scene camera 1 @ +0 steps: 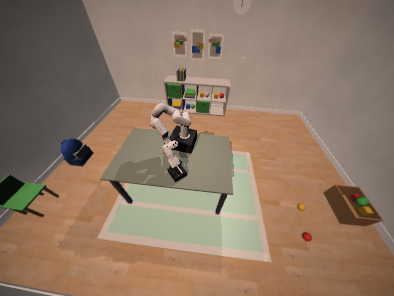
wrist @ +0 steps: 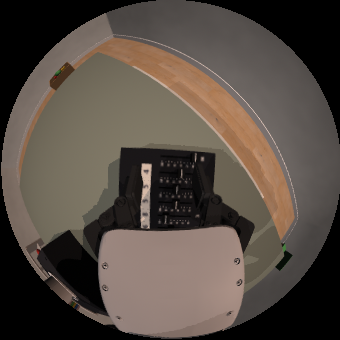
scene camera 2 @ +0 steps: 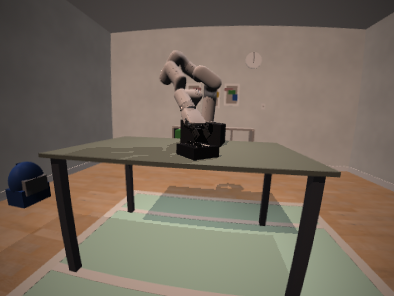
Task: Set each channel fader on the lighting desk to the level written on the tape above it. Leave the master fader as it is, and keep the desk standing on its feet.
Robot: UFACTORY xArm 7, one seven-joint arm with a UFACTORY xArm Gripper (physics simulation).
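Places are measured from the arm's base along level axes (x ahead, y left, z up), in millimetres.
Pixels of known places: gripper, fingertip midpoint: (scene camera 1: 179, 171) (wrist: 166, 172) (scene camera 2: 203, 137); arm's base at its link origin: (scene camera 1: 184, 135).
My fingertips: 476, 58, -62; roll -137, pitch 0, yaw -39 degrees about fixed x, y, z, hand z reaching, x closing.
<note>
For each thing: its top centre in the pictures, then the offset to it from my fingertips, as dx, dy, dz. Level surfaces: height alone.
- black lighting desk at its top centre: (wrist: 164, 205) (scene camera 2: 197, 142) (scene camera 1: 176, 170) -32, -34, -27
- master fader at its top centre: (wrist: 195, 156) +43, -9, -27
- knob at its top centre: (wrist: 181, 173) +14, -14, -27
- grey-green table at its surface level: dz -95
The black lighting desk (scene camera 1: 179, 175) (scene camera 2: 198, 152) (wrist: 131, 156) stands level on the table. In the wrist view its white tape (wrist: 146, 179) runs along the left, its digits too blurred to read surely. The master fader (wrist: 195, 157) is at the far end, toward the right of its slot. Channel faders show below it, among them one knob (wrist: 182, 173) right of mid-slot and another (wrist: 165, 219) further left; the nearest part of the desk is hidden by the gripper body. My gripper (scene camera 1: 175, 168) (wrist: 166, 172) is open and empty over the desk, one finger by the tape, the other across the fader rows.
The grey-green table (scene camera 1: 135, 155) (scene camera 2: 120, 150) (wrist: 75, 135) carries the desk and the arm's black base block (scene camera 1: 184, 140) (wrist: 72, 265) behind it. The desk stands near the table's front edge. A shelf unit (scene camera 1: 197, 81) is at the back wall, and a blue helmet-like object (scene camera 1: 74, 151) (scene camera 2: 25, 177) is at the left.
</note>
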